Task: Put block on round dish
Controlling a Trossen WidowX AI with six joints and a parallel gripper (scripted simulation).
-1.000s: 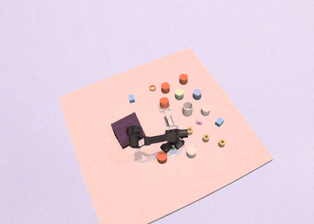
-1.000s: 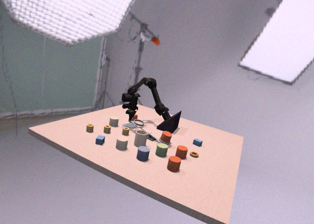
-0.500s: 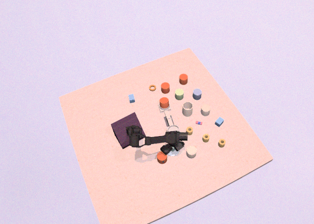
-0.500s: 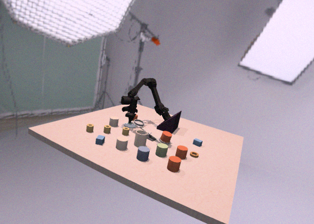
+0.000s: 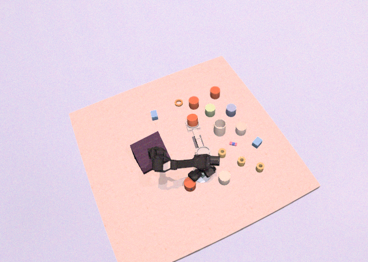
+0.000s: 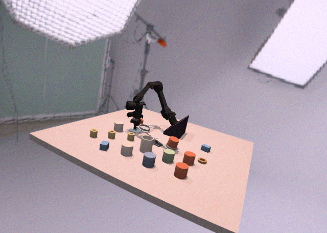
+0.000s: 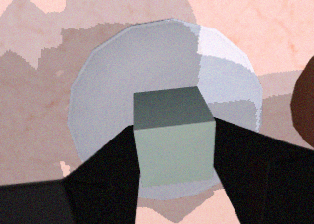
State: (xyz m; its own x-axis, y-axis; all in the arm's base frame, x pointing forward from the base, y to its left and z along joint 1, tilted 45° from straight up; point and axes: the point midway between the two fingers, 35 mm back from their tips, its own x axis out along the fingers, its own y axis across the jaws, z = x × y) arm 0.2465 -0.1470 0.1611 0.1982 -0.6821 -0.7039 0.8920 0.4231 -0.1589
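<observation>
The pale green block is right at my gripper tip. Also, from my gripper tip: grey balance: 240 mm to the left, 60 mm ahead, 20 mm above; round dish: 10 mm below.
</observation>
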